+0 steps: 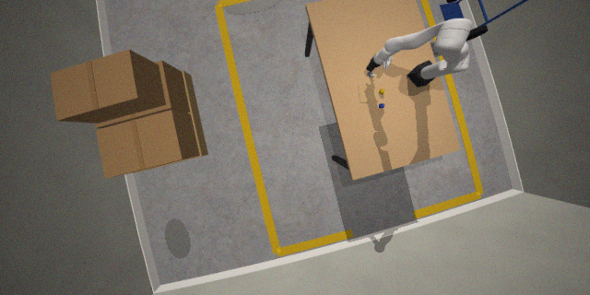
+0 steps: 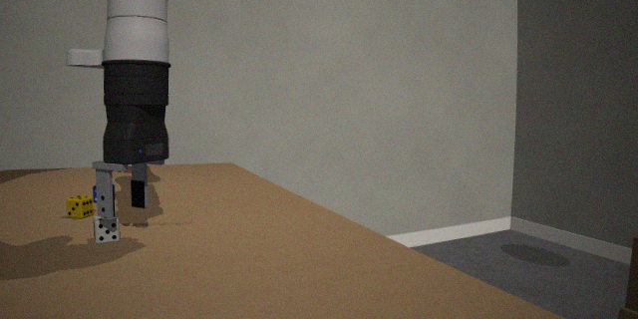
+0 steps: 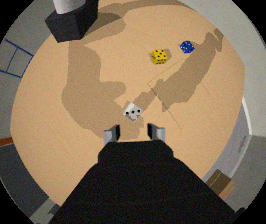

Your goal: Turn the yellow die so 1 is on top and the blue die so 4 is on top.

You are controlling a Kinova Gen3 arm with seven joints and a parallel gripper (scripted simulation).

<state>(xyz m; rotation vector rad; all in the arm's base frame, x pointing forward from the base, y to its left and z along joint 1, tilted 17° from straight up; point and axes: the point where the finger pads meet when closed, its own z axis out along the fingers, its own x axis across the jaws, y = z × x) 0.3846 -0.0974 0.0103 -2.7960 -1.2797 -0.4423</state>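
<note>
My gripper is now 4 cm above the white die, 2 cm to the right of it and 2 cm past it. From my hand the other things lie so: tan mat 16 cm to the left, 6 cm below, 2 cm ahead; yellow die 16 cm to the left, 8 cm behind, 4 cm below; blue die 27 cm to the left, 6 cm behind, 4 cm below.
</note>
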